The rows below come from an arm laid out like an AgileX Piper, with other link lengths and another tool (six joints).
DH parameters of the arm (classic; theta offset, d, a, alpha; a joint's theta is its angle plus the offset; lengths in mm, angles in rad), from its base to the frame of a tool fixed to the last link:
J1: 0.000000 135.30 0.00 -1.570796
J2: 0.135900 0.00 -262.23 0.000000
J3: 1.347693 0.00 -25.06 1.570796
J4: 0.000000 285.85 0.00 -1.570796
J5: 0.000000 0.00 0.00 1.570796
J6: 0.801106 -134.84 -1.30 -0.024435
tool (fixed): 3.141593 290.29 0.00 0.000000
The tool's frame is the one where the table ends.
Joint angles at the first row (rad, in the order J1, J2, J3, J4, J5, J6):
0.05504, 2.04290, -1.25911, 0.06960, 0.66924, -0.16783
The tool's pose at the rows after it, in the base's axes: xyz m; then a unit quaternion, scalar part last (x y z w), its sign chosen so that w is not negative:
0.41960 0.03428 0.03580 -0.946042 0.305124 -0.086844 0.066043
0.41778 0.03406 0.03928 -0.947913 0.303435 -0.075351 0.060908
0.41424 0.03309 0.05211 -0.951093 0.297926 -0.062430 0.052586
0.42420 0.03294 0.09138 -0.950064 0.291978 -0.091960 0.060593
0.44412 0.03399 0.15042 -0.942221 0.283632 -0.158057 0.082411
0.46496 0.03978 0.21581 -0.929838 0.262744 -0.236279 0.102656
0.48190 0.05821 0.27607 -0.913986 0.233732 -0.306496 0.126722
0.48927 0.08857 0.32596 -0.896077 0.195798 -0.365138 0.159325
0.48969 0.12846 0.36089 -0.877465 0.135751 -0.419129 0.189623
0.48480 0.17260 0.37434 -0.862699 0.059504 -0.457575 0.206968
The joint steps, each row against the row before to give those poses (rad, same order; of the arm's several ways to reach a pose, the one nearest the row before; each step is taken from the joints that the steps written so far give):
0.00000, -0.00001, -0.00205, -0.00345, 0.01338, -0.00001
-0.00001, -0.00293, -0.01353, -0.00459, 0.04168, 0.00000
0.00000, -0.02485, -0.01712, -0.01217, 0.07197, -0.00213
0.00001, -0.06522, -0.04753, -0.00878, 0.05142, -0.00187
0.00109, -0.07307, -0.08956, -0.00560, 0.02192, -0.00317
0.01459, -0.04563, -0.12962, -0.01946, 0.00994, -0.00638
0.03913, -0.00743, -0.15167, -0.01555, 0.00315, -0.00228
0.05902, -0.00001, -0.12099, -0.00001, -0.02263, -0.00975
0.07720, 0.00001, -0.06529, 0.00003, -0.07221, -0.04407
0.08491, 0.00397, -0.00842, -0.00004, -0.09356, -0.08244

